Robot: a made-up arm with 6 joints.
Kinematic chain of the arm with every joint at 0, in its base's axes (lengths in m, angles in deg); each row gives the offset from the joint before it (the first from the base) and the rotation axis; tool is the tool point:
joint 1: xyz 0 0 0.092 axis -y
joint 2: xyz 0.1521 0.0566 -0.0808 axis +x
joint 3: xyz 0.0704 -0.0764 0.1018 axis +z
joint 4: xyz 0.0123 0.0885 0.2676 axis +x
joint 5: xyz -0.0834 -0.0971 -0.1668 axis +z
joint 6: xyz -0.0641 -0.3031 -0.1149 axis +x
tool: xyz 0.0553 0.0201 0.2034
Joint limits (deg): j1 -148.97..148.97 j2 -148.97..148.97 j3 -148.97..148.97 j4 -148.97..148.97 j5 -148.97..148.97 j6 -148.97..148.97
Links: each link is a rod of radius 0.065 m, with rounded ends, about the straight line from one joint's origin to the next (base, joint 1, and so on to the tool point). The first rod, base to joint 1, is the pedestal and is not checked.
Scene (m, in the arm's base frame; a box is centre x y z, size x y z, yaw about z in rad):
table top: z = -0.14
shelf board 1: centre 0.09 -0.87 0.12 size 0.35 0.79 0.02 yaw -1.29
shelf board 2: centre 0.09 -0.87 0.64 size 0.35 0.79 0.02 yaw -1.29
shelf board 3: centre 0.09 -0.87 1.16 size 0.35 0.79 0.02 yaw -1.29
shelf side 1: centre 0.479 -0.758 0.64 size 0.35 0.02 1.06 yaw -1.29
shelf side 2: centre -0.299 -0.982 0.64 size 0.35 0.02 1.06 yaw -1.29
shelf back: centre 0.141 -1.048 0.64 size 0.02 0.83 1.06 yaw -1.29
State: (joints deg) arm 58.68 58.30 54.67 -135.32 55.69 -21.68
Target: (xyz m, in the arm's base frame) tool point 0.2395 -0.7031 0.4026
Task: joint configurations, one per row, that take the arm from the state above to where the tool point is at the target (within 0.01 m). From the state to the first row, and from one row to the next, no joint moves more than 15 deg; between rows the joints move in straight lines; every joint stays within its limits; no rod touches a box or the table.
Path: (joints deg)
1: 60.99 62.03 55.10 -133.23 53.99 -35.80
2: 63.30 65.75 55.54 -131.14 52.29 -49.93
3: 65.62 69.48 55.97 -129.05 50.59 -64.05
4: 67.93 73.21 56.41 -126.96 48.88 -78.18
5: 70.24 76.93 56.84 -124.87 47.18 -92.30
6: 72.55 80.66 57.28 -122.78 45.48 -106.42
7: 74.87 84.38 57.71 -120.69 43.78 -120.55

